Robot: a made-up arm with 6 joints. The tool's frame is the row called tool. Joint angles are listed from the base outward. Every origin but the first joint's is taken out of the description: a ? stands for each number. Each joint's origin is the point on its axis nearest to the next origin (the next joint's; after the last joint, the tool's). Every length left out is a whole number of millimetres.
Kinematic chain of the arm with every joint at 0, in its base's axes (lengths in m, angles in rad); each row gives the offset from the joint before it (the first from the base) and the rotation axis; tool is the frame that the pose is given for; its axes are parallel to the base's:
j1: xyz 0 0 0.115 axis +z
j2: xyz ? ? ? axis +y
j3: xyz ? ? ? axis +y
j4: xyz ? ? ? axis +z
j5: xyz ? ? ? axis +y
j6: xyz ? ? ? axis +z
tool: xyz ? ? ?
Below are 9 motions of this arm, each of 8 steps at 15 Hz.
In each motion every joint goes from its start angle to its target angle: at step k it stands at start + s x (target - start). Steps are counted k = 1, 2, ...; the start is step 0. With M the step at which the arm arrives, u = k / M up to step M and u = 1 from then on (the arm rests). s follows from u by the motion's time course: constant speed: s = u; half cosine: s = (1 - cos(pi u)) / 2; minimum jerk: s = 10 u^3 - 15 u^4 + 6 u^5.
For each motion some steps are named. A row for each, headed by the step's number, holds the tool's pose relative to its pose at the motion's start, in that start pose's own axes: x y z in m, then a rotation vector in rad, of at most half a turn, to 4 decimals.
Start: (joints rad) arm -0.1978 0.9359 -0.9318 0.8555 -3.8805 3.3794
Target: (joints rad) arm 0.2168 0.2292 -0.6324 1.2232 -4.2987 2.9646
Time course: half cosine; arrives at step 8
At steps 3, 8:
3: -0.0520 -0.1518 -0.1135 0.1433 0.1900 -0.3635
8: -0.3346 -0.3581 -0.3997 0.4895 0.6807 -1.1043

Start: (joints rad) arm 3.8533 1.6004 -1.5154 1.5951 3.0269 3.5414
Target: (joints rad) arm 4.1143 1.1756 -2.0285 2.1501 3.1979 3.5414
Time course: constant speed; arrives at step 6
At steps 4, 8:
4: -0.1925 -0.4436 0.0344 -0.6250 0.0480 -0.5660
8: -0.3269 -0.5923 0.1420 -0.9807 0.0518 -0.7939

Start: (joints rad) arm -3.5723 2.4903 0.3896 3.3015 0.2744 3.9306
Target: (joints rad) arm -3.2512 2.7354 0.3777 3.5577 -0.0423 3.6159
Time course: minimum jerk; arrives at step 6
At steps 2, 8:
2: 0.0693 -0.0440 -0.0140 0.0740 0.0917 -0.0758
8: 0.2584 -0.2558 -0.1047 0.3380 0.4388 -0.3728

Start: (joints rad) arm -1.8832 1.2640 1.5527 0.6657 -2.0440 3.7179
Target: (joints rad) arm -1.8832 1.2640 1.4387 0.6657 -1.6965 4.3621
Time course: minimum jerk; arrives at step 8
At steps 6, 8:
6: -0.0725 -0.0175 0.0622 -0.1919 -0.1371 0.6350
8: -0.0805 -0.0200 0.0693 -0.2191 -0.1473 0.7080

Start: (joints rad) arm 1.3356 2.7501 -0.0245 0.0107 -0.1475 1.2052
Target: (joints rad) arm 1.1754 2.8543 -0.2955 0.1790 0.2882 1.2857
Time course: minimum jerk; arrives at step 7
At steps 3, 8:
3: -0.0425 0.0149 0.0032 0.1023 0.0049 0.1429
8: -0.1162 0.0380 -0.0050 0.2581 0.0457 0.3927

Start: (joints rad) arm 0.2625 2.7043 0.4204 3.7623 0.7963 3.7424
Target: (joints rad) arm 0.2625 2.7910 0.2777 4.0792 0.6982 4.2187
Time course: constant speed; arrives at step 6
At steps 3, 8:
3: 0.0001 -0.0059 0.0089 0.0919 -0.0439 0.3641
8: 0.0013 -0.0110 0.0157 0.1705 -0.1024 0.7340

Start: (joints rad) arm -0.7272 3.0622 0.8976 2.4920 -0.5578 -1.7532
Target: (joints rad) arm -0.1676 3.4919 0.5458 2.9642 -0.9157 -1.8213
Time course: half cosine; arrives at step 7
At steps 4, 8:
4: -0.1105 -0.2306 0.1550 0.3988 -0.0415 0.1301
8: -0.2155 -0.4044 0.2003 0.6200 -0.0674 0.2496

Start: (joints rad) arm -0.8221 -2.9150 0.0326 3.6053 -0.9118 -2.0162
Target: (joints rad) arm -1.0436 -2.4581 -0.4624 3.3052 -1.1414 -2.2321
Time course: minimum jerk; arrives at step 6
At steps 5, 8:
5: 0.0832 -0.1227 0.0986 0.1936 0.0729 -0.3013
8: 0.0876 -0.1276 0.1008 0.2004 0.0758 -0.3120

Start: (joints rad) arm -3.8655 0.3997 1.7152 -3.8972 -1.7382 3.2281
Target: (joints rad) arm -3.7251 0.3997 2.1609 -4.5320 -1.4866 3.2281
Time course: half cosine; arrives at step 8
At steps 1, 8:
1: -0.0001 0.0109 0.0075 0.0289 -0.0030 -0.0105
8: 0.0554 0.2616 0.2047 0.7274 -0.1742 -0.4189

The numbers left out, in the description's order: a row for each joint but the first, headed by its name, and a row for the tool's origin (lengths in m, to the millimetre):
j2: 0 0.029 0
j3: 0 0 0.411
j4: 0 0 0.88
j5: 0 0 0
j6: 0 0 0.101
tool: 0 0 0

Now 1 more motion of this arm.
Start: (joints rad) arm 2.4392 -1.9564 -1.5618 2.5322 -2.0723 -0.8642
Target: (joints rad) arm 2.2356 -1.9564 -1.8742 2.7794 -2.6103 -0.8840
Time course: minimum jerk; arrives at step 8
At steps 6, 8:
6: -0.1899 -0.0305 -0.1587 0.4811 0.1510 -0.1163
8: -0.2162 -0.0329 -0.1726 0.5307 0.1678 -0.1415

